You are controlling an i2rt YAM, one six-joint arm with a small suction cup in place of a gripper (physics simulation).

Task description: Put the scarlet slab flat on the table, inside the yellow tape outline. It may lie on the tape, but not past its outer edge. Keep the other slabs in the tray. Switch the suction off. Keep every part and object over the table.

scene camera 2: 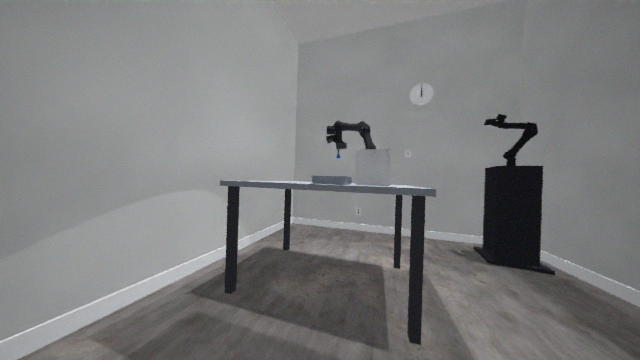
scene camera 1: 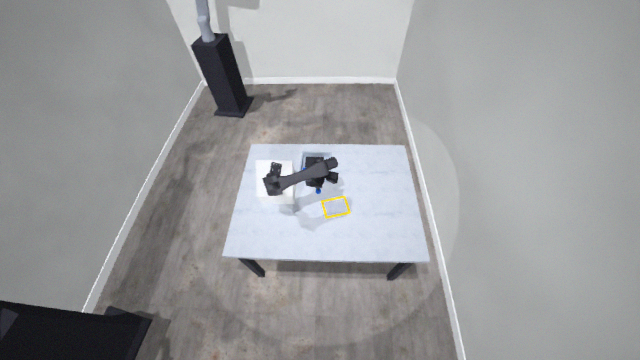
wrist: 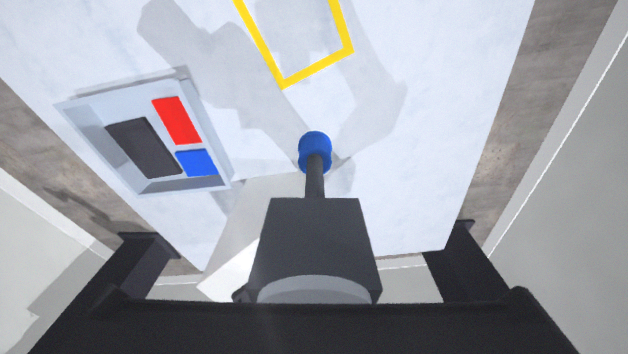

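Where they show: hand, its tool point: (scene camera 2: 338,157) (scene camera 1: 318,191) (wrist: 314,146); arm's base, origin of its link: (scene camera 2: 372,161).
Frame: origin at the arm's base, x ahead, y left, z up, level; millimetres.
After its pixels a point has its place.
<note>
The scarlet slab (wrist: 177,120) @(y 193, x 259, z -163 mm) lies flat in the grey-blue tray (wrist: 211,131) @(y 132, x 234, z -162 mm) (scene camera 2: 331,180) @(y 358, x 179, z -152 mm), beside a black slab (wrist: 144,148) @(y 296, x 203, z -162 mm) and a blue slab (wrist: 197,162) @(y 191, x 163, z -161 mm). In scene camera 1 the arm hides most of the tray and its slabs. The yellow tape outline (wrist: 318,68) (scene camera 1: 337,216) lies on the table and surrounds no slab; its far part is cut off in the wrist view. My gripper, a blue suction cup (wrist: 315,150) @(y -79, x 302, z 43 mm) (scene camera 2: 338,156) (scene camera 1: 318,191), is open and bare, high above the table between tray and outline.
The white table (scene camera 1: 380,225) @(y -132, x 708, z -175 mm) (wrist: 425,150) @(y -313, x 169, z -175 mm) carries a white block (scene camera 1: 276,198) @(y -87, x 20, z -106 mm) (scene camera 2: 372,167) @(y 81, x -14, z -52 mm) under the arm's base, close to the tray. A black pedestal (scene camera 1: 220,75) (scene camera 2: 513,215) with another arm stands on the floor apart from the table.
</note>
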